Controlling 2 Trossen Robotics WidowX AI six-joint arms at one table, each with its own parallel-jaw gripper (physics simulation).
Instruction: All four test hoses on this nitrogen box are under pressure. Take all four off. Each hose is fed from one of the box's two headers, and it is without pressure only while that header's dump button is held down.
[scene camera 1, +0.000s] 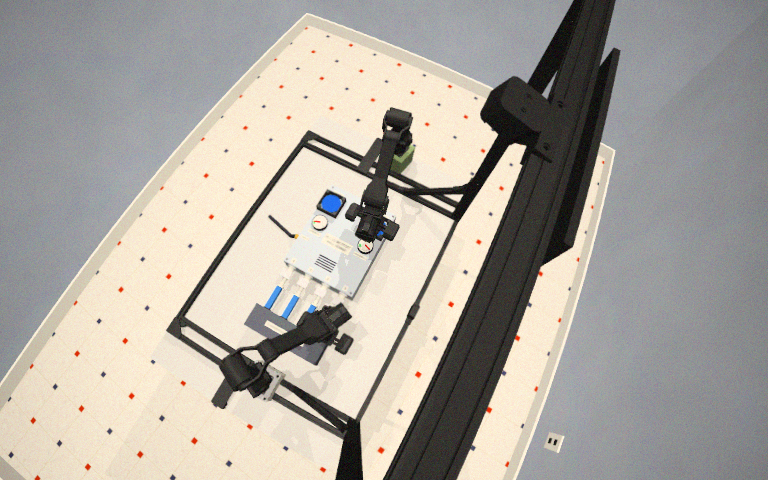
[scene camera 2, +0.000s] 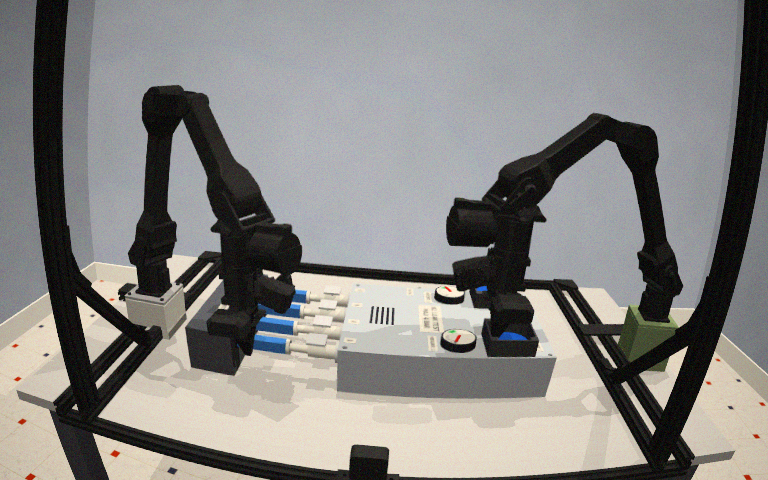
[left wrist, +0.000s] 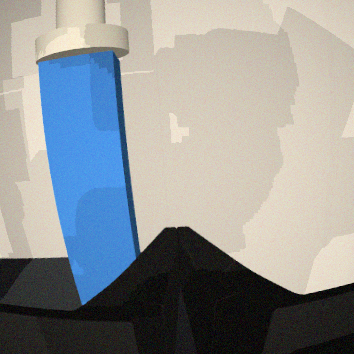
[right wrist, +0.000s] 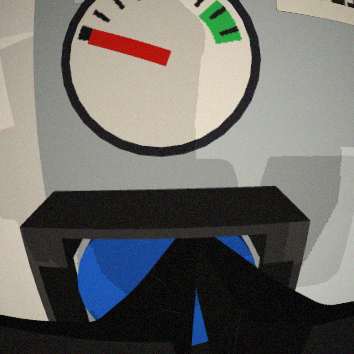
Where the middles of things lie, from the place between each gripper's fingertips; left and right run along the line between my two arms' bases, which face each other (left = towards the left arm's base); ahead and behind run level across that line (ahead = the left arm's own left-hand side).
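The dark manifold block (scene camera 2: 218, 354) is 46 cm to the left of my right hand, and it's 8 cm ahead of that hand and 5 cm below it.
My left hand is 70 mm to the right of the block and 130 mm short of it.
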